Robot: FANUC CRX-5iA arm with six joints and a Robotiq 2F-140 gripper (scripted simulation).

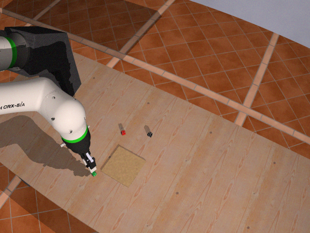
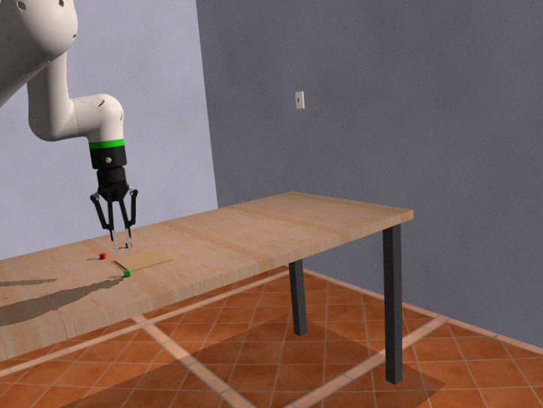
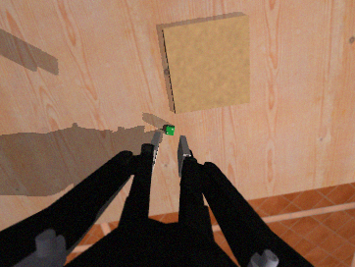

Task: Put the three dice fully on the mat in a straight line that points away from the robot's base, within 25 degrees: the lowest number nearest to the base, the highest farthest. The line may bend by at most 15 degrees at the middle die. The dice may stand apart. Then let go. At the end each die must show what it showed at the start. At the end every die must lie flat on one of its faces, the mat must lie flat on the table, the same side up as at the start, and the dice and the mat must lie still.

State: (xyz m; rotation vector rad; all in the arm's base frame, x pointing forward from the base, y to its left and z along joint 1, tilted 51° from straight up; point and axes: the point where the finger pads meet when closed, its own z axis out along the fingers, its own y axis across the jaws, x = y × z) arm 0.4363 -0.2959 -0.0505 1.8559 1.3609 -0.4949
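Now: hand 100 mm above the green die. Also, from my hand: red die: 230 mm to the left, 100 mm below, 10 mm ahead; then tan mat: 110 mm below, 90 mm to the left, 90 mm ahead; then black die: 280 mm to the left, 120 mm ahead, 100 mm below.
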